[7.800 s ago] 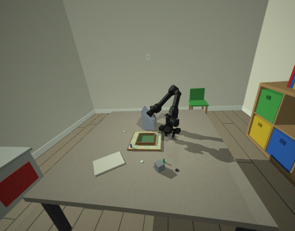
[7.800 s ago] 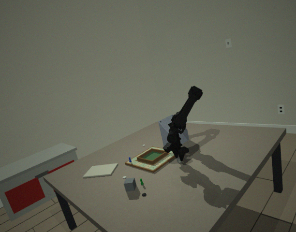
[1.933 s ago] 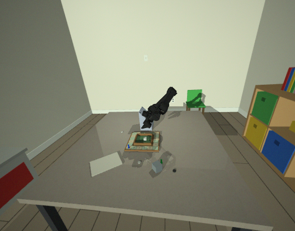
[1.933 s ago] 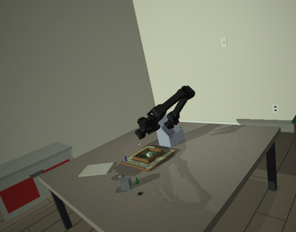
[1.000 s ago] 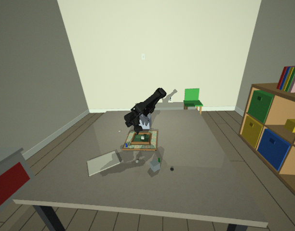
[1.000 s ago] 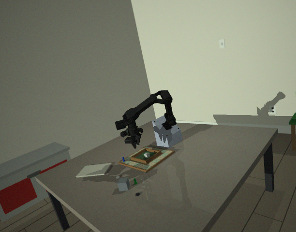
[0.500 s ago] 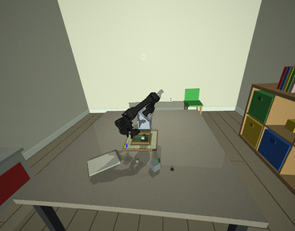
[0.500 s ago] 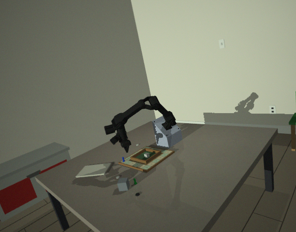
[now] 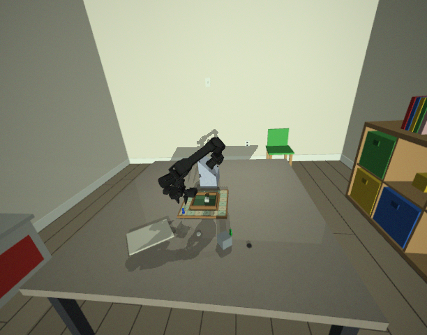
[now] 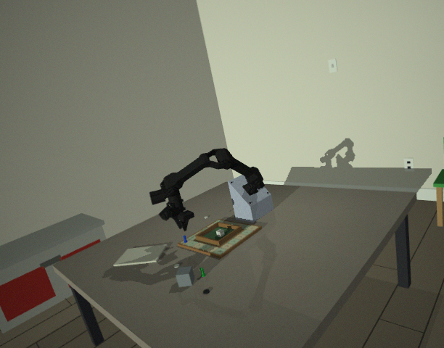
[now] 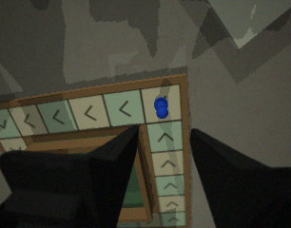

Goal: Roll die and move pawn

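My gripper tip is now 50 mm above the blue pawn. Round my gripper tip: green pawn 120 mm ahead, 290 mm to the left, 60 mm below; white die 120 mm behind, 110 mm to the left, 50 mm below; flat grey panel 180 mm ahead, 120 mm to the right, 70 mm below.
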